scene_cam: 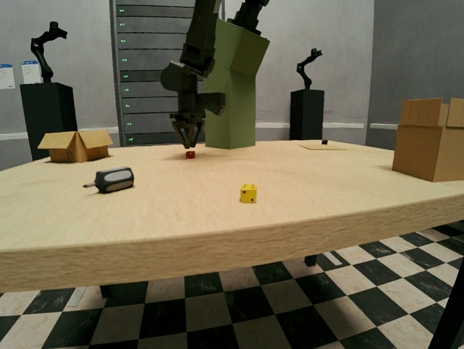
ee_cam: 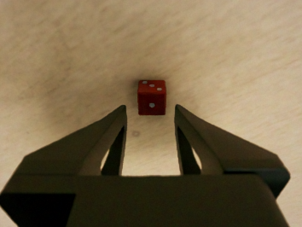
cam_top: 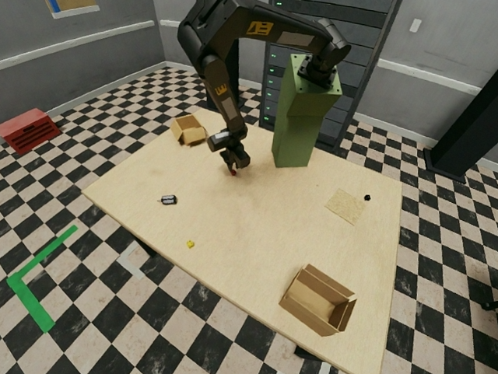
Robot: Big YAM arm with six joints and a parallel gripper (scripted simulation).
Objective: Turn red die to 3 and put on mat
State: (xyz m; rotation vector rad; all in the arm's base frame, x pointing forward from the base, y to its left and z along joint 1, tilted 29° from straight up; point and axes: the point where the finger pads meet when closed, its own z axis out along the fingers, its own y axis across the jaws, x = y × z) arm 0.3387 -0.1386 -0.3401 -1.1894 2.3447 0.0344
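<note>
The red die lies 3 cm below my hand. From my hand the other things lie so: black-handled tool (28 cm ahead, 16 cm to the right, 2 cm below); yellow die (38 cm ahead, 5 cm to the left, 3 cm below); tan mat (8 cm behind, 51 cm to the left, 4 cm below).
</note>
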